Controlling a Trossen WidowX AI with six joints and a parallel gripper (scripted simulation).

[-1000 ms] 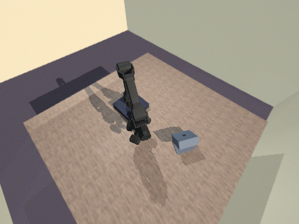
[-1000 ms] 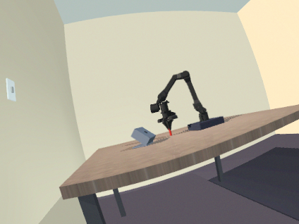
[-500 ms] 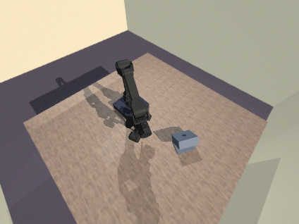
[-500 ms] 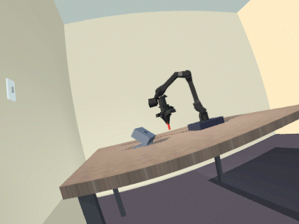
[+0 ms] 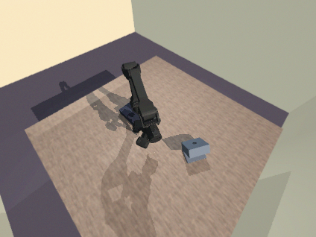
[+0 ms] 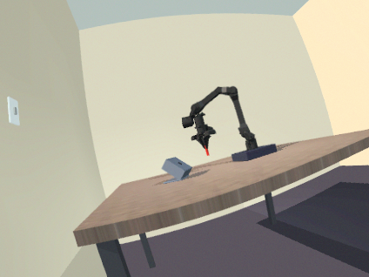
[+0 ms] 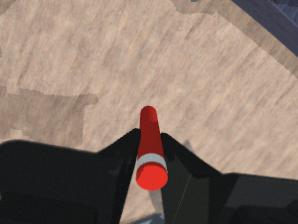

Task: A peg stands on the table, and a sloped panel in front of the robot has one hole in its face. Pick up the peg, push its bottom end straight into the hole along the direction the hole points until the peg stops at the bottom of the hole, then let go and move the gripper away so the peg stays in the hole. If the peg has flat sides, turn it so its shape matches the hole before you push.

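My gripper tip is 250 mm short of the sloped panel, 130 mm to the right of it and 60 mm above it. From my gripper tip the other things lie so: peg 20 mm above; wedge support 270 mm ahead, 120 mm to the left, 110 mm below.
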